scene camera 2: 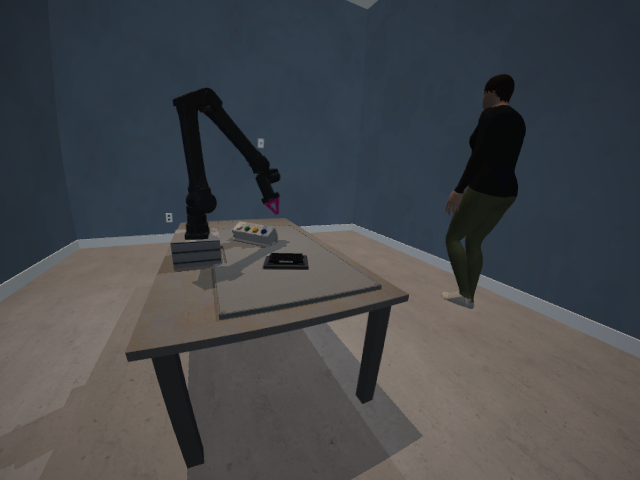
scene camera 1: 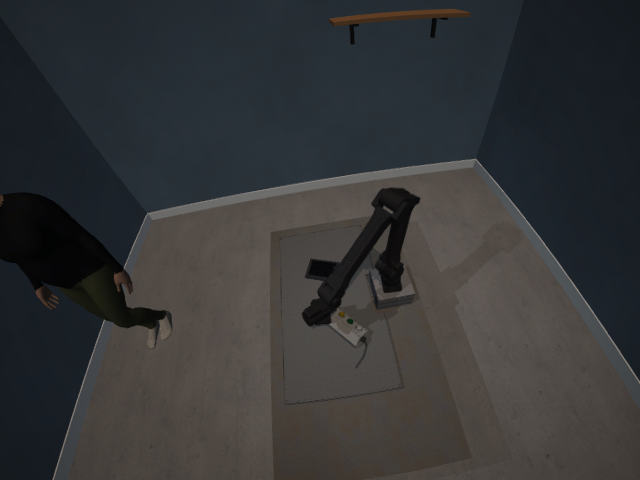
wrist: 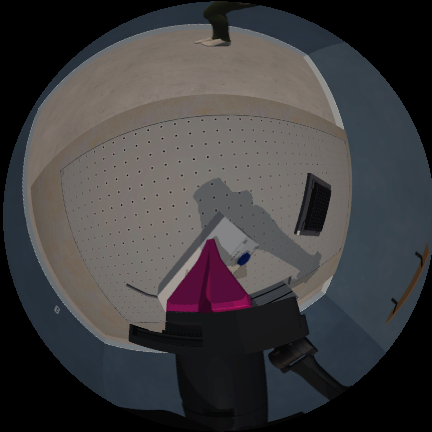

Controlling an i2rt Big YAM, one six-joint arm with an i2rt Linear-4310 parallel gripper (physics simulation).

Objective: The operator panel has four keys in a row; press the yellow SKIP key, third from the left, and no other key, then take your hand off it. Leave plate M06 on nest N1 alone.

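Places are measured from the arm's base along level axes (x ahead, y left, z up), in centimetres.
Pixels of known places: gripper, fingertip midpoint: [scene camera 2: 277, 214] [wrist: 211, 242]; arm's base at its link origin: [scene camera 2: 197, 234] [scene camera 1: 390, 281].
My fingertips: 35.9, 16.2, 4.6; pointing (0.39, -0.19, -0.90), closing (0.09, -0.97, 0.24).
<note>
Ahead of a thing's pixels: the offset from my fingertips to its middle, as dx, dy, dz. "spot": to the spot under its first point. Level surfaces: height alone.
The operator panel {-11.5, +0.7, -9.2} [scene camera 1: 352, 334] [scene camera 2: 254, 238] [wrist: 230, 235] is a white sloped box with a cable. In a row it bears a white key {-18.3, +4.4, -7.0} [scene camera 1: 358, 328] [scene camera 2: 239, 227], a green key {-14.8, +0.9, -7.0} [scene camera 1: 350, 321] [scene camera 2: 247, 228], the yellow SKIP key {-11.3, -2.7, -7.0} [scene camera 1: 341, 314] [scene camera 2: 255, 229] and a blue key {-7.7, -6.2, -7.0} [scene camera 2: 264, 231] [wrist: 243, 259]. My gripper [scene camera 2: 277, 212] [wrist: 211, 242], with magenta fingers, is shut and empty, pointing down above the blue-key end of the panel, apart from it. In the wrist view its fingers hide the yellow key. The dark plate on its nest {spot: -3.7, -30.6, -10.8} [scene camera 1: 323, 269] [scene camera 2: 285, 260] [wrist: 317, 207] lies away from the gripper.
The panel and nest stand on a perforated grey board {dz -13.4} [scene camera 1: 330, 382] [scene camera 2: 310, 289] [wrist: 150, 165] on the table {dz -14.7} [scene camera 2: 170, 315]. The arm's base block [scene camera 1: 393, 299] [scene camera 2: 196, 253] is beside the board. A person [scene camera 1: 56, 253] [scene camera 2: 496, 155] stands on the floor off the table's far side. A wall shelf [scene camera 1: 400, 17] hangs high.
</note>
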